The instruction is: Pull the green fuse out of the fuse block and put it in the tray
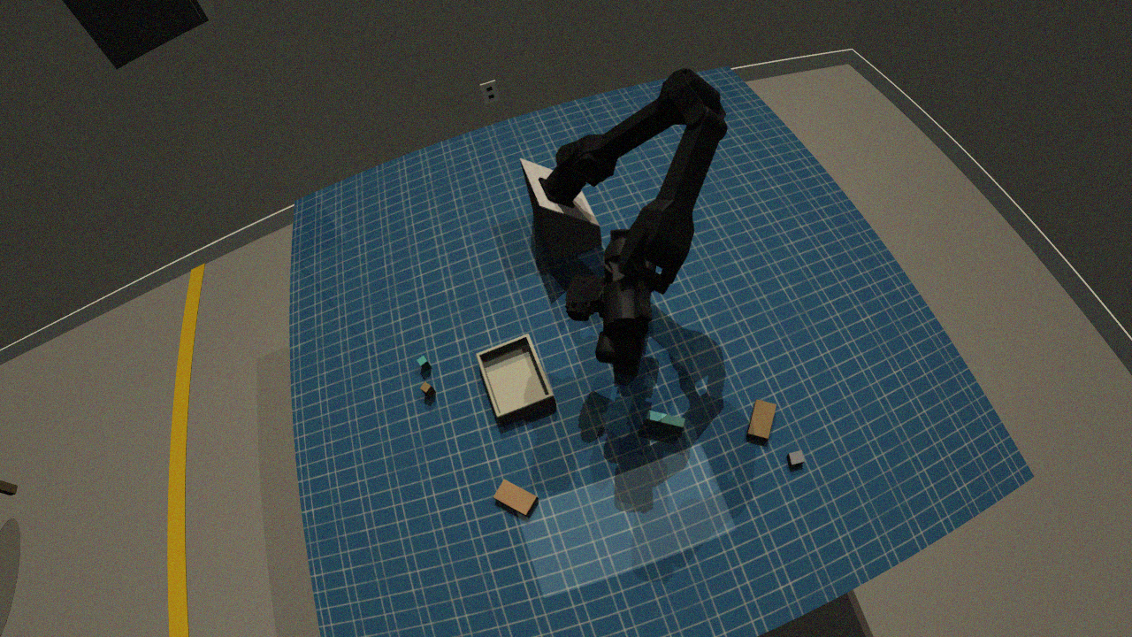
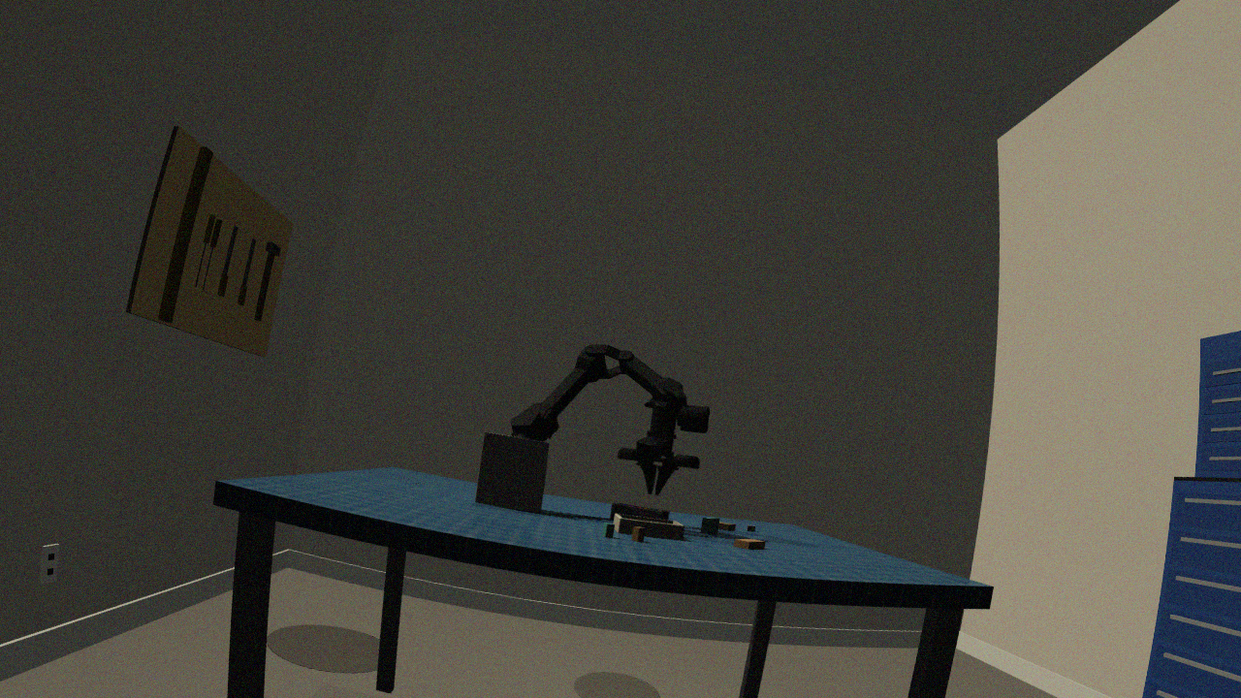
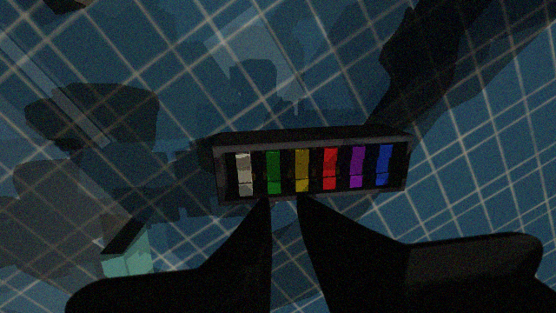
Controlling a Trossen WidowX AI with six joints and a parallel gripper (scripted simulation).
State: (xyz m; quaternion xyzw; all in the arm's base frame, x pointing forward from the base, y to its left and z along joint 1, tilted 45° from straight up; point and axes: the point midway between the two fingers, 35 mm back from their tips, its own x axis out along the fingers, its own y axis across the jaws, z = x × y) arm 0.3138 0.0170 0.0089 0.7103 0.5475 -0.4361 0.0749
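My gripper tip is now 50 mm above the green fuse. The rest, counted from my gripper tip: brown block 180 mm ahead, 270 mm to the right, 70 mm below; tray 30 mm behind, 200 mm to the right, 70 mm below; teal block 150 mm ahead, 60 mm below.
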